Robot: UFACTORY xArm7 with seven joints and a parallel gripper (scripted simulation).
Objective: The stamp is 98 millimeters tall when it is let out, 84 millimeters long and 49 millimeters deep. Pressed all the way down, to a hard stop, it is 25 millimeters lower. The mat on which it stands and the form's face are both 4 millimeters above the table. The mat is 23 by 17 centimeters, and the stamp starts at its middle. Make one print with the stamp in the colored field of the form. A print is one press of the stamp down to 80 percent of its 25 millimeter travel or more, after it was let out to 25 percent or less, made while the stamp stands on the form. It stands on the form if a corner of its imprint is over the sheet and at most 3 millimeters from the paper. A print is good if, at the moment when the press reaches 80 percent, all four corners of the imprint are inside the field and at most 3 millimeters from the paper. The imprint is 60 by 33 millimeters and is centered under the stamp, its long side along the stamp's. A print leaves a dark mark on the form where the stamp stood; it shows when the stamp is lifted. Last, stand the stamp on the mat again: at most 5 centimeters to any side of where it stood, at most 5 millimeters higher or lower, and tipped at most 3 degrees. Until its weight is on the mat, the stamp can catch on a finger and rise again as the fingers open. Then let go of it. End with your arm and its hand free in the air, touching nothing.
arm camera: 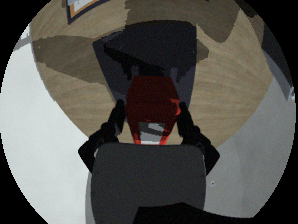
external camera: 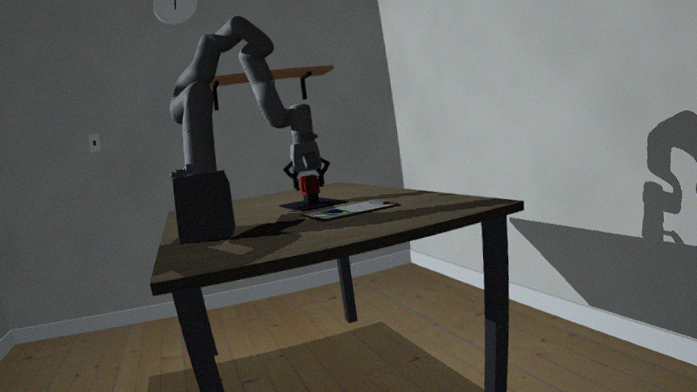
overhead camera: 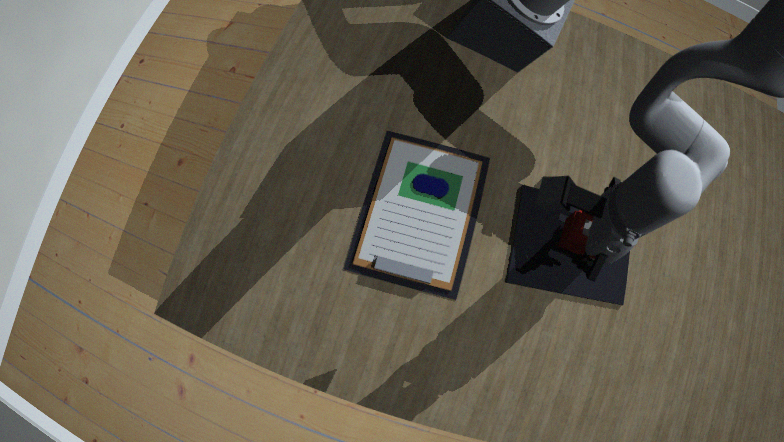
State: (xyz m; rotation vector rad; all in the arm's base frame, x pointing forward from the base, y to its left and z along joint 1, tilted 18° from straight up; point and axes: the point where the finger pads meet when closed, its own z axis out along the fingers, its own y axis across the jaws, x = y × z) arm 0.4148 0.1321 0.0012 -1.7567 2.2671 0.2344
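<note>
The red stamp is 20 mm below my hand. Also, from my hand: mat: 70 mm below.
</note>
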